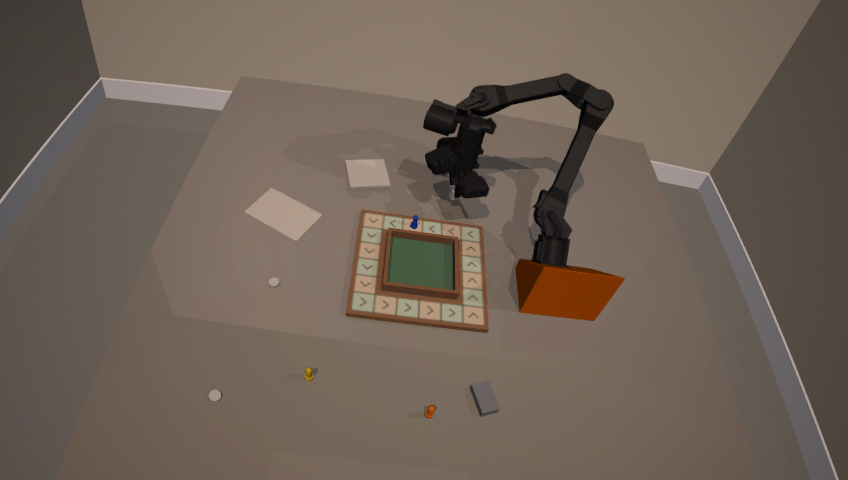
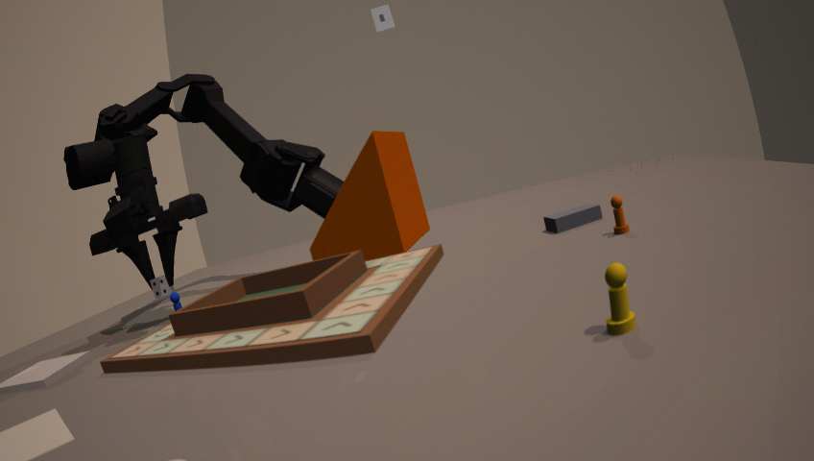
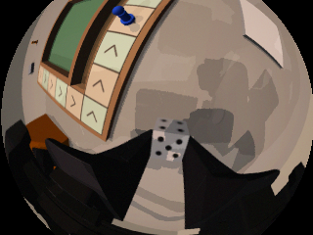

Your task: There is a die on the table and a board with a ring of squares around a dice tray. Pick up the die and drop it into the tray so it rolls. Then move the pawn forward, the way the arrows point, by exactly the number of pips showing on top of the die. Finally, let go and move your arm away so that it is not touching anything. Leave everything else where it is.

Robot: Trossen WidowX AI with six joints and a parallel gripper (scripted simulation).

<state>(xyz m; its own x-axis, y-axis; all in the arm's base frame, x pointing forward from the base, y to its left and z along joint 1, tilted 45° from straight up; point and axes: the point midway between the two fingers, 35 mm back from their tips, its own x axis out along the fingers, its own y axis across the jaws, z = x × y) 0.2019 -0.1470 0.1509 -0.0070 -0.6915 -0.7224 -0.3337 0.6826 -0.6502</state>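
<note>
Right now the blue pawn is 90 mm ahead of my gripper tip, 100 mm to the left of it and 20 mm below it. The rest, counted from my gripper tip: green tray floor 70 mm ahead, 210 mm to the left, 40 mm below; then white die right at my gripper tip; then grey block 60 mm behind, 500 mm to the left, 40 mm below.
</note>
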